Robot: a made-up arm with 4 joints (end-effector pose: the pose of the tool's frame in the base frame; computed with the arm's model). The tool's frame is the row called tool. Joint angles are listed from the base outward.
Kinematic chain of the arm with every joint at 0, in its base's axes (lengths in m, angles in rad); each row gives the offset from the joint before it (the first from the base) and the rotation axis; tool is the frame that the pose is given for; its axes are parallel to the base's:
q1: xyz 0 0 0.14 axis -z
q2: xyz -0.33 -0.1 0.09 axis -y
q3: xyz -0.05 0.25 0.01 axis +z
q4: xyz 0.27 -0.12 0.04 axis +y
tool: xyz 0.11 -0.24 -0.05
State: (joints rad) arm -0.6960 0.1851 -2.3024 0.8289
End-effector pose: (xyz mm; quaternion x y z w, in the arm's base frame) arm -742.5 -409.6 69.9 0.3729 0.2724 -0.6187 0.6356
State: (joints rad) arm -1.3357 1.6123 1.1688 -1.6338
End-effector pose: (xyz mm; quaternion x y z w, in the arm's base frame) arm -407.7 -426.3 626.6 -0.5205 0.6503 -0.4062 0.3759
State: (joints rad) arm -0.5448 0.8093 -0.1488 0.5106
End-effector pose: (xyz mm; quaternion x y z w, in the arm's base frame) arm 18.4 -288.9 367.0 0.0838 -0.1307 0.2088 0.9656
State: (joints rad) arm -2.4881 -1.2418 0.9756 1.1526
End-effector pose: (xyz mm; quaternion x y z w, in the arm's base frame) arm 109.0 -298.7 -170.4 0.7722 -0.2838 -0.4556 0.3400
